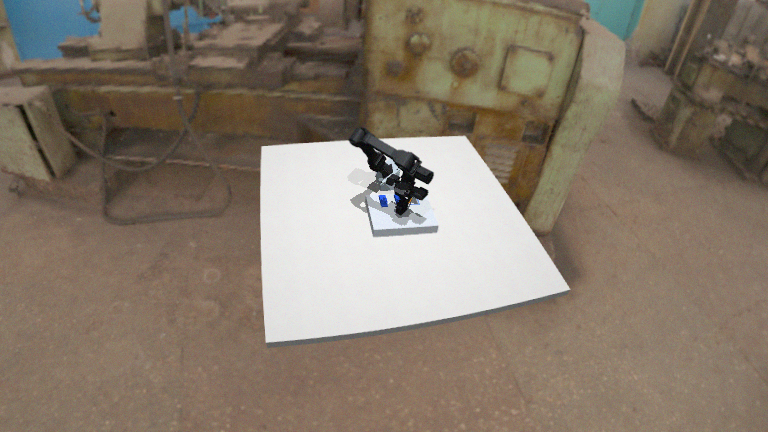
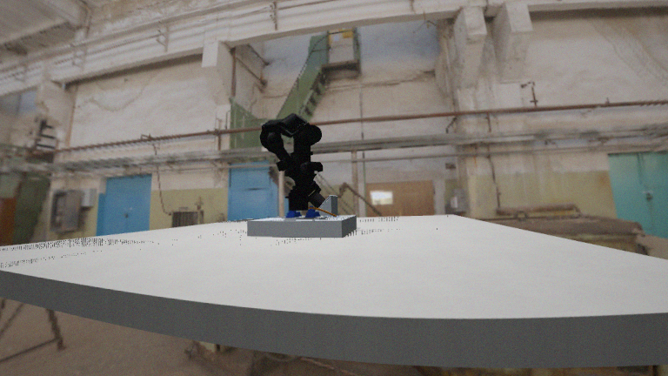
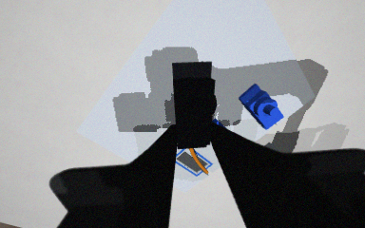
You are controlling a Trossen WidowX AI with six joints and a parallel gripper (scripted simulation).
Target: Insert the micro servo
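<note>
The light grey deck is 10 mm ahead of my gripper tip and 100 mm below it.
</note>
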